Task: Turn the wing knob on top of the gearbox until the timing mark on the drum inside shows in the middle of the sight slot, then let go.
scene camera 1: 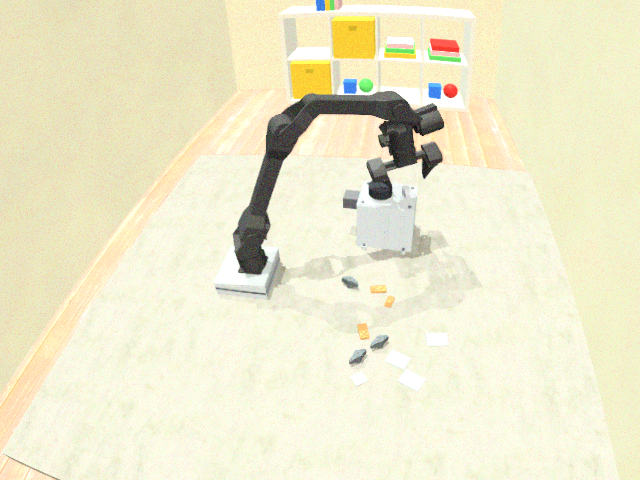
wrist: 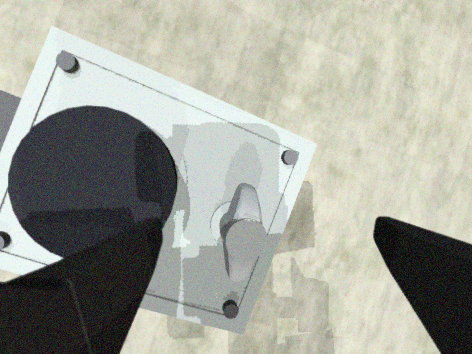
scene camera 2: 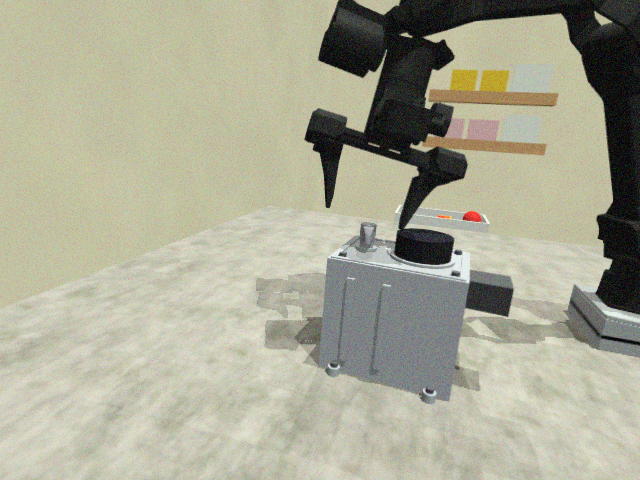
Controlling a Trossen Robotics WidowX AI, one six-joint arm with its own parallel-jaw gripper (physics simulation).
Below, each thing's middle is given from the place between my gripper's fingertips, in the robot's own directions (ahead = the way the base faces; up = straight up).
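Labels:
There is the grey wing knob [wrist: 237,225], and my hand is 1 cm to the left of it and 4 cm above it. The gearbox [scene camera 2: 394,315] is 7 cm behind my hand, 1 cm to the right of it and 9 cm below it.

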